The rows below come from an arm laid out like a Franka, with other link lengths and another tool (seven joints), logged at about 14 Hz.
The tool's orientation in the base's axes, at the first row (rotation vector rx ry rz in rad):
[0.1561, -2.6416, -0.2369]
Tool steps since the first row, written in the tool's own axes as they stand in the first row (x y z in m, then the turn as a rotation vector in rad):
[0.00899, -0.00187, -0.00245, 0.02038, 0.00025, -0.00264]
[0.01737, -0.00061, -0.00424, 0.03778, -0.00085, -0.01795]
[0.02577, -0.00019, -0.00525, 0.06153, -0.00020, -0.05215]
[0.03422, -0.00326, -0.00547, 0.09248, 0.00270, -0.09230]
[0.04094, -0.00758, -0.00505, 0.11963, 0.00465, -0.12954]
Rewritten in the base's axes. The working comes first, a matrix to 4 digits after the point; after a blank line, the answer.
The tool's axes in the first row as the columns of a matrix, in the base's axes (used below as rounded here):
[-0.8783, -0.0686, -0.4732]
[-0.1517, 0.9785, 0.1397]
[0.4535, 0.1945, -0.8698]

[-0.00661, -0.00354, 0.00584, -0.01667, -0.00322, 0.01159]
[-0.01321, -0.00382, 0.01145, -0.02463, -0.00907, 0.03258]
[-0.02014, -0.00483, 0.01622, -0.02935, -0.01682, 0.07323]
[-0.02724, -0.00915, 0.01964, -0.03773, -0.02428, 0.12275]
[-0.03305, -0.01433, 0.02148, -0.04409, -0.03169, 0.16783]

